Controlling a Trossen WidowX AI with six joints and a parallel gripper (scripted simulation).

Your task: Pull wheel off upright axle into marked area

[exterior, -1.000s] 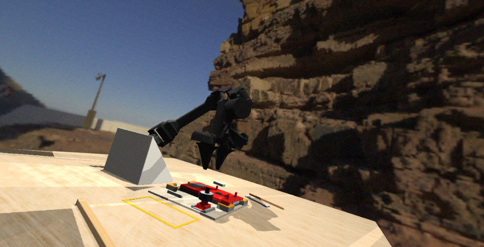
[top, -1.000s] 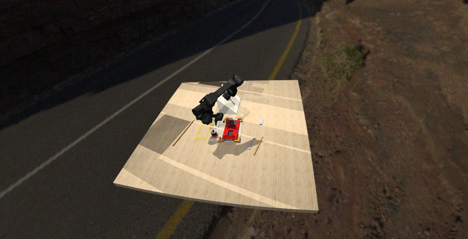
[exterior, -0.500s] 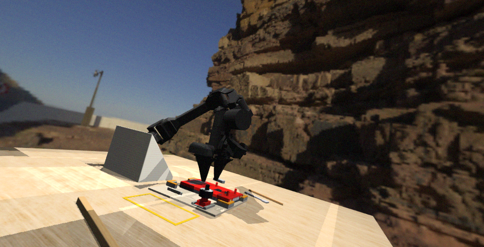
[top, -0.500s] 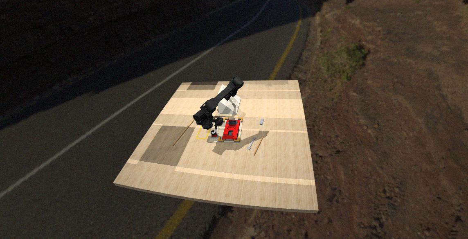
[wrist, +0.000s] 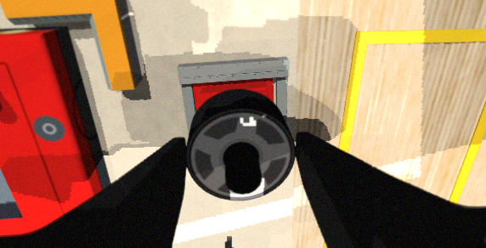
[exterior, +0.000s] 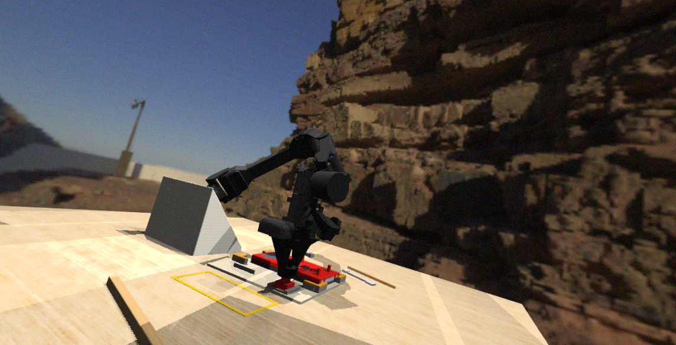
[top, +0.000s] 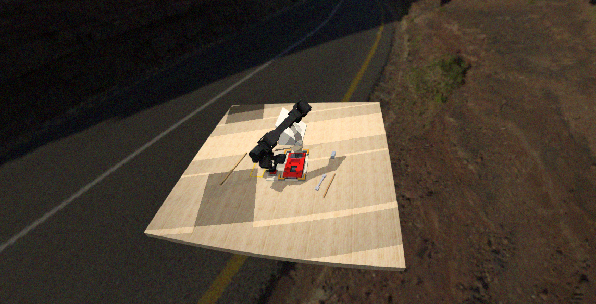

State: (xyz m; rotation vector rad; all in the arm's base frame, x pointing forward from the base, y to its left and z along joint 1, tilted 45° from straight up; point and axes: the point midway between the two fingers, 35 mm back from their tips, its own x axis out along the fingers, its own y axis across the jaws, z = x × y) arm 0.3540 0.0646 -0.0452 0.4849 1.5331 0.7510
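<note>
The black wheel is right at my gripper tip. From my gripper tip the other things lie so: wrench: 290 mm to the left, 40 mm below, 10 mm ahead.
</note>
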